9 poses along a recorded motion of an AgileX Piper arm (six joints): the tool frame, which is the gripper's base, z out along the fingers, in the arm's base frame.
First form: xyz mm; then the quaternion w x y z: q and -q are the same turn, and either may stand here.
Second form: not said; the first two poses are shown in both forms.
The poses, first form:
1: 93 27 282 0.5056 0.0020 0.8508 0.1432
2: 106 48 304 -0.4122 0.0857 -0.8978 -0.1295
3: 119 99 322 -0.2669 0.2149 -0.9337 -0.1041
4: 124 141 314 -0.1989 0.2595 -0.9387 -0.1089
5: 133 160 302 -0.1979 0.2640 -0.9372 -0.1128
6: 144 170 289 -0.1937 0.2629 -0.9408 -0.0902
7: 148 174 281 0.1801 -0.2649 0.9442 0.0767
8: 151 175 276 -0.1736 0.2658 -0.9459 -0.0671
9: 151 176 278 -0.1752 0.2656 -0.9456 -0.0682
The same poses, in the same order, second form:
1: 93 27 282 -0.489 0.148 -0.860 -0.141 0.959 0.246
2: 106 48 304 -0.646 -0.047 -0.762 -0.261 0.952 0.162
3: 119 99 322 -0.765 -0.346 -0.543 -0.457 0.886 0.080
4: 124 141 314 -0.786 -0.444 -0.430 -0.531 0.842 0.101
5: 133 160 302 -0.782 -0.450 -0.431 -0.540 0.835 0.107
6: 144 170 289 -0.787 -0.460 -0.412 -0.530 0.845 0.068
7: 148 174 281 -0.795 -0.473 -0.381 -0.528 0.848 0.049
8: 151 175 276 -0.798 -0.480 -0.364 -0.526 0.850 0.035
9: 151 176 278 -0.798 -0.478 -0.368 -0.526 0.850 0.036
